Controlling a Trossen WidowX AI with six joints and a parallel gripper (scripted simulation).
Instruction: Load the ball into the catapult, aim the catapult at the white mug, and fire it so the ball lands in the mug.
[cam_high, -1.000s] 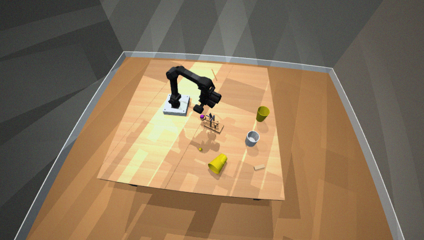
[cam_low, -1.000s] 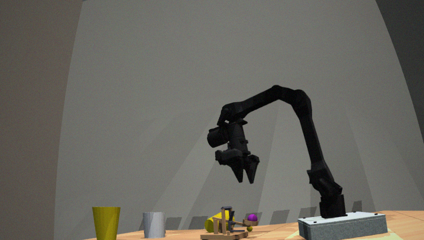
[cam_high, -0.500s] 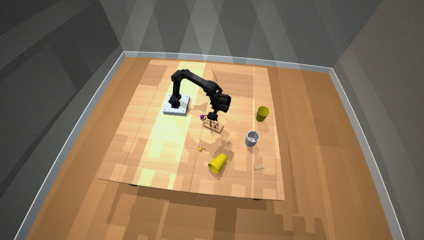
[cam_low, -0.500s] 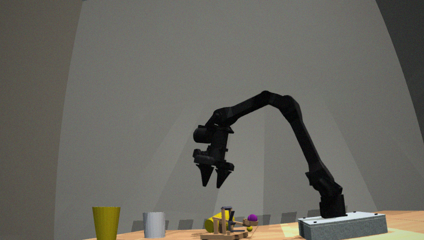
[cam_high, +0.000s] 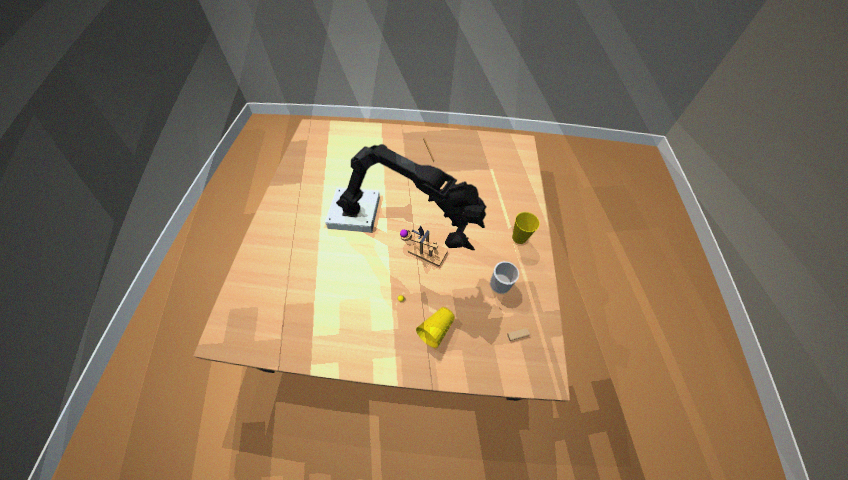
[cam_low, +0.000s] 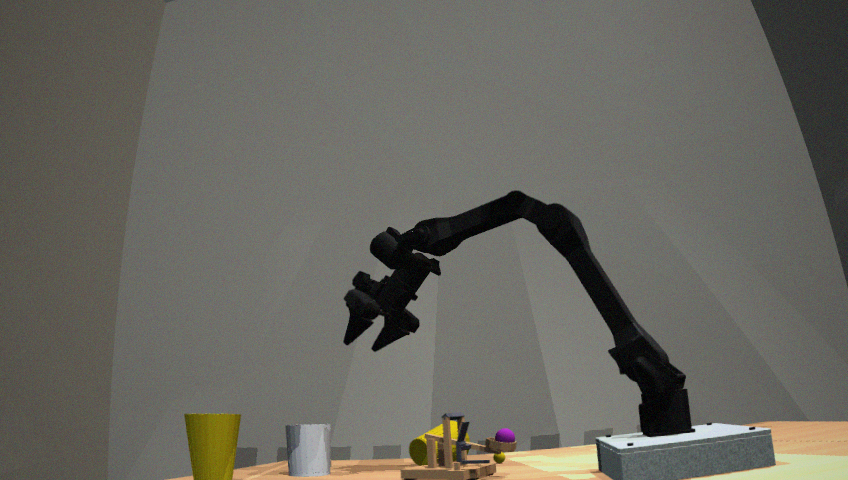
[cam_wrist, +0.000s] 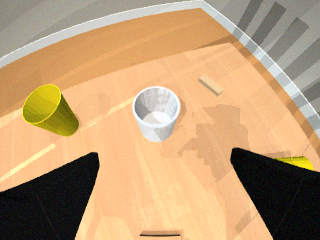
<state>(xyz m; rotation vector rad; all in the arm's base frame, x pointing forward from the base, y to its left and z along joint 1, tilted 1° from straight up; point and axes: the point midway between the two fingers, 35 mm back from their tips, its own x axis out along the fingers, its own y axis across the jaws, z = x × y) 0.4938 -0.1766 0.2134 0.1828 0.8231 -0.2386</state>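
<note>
Now: the purple ball 270 mm behind my gripper tip, 180 mm below it and 100 mm to the left of it. From my gripper tip the other things lie so: white mug (220 mm below, 130 mm ahead, 30 mm to the right); wooden catapult (200 mm behind, 190 mm below, 90 mm to the left); yellow ball (240 mm behind, 230 mm below, 160 mm to the right).
</note>
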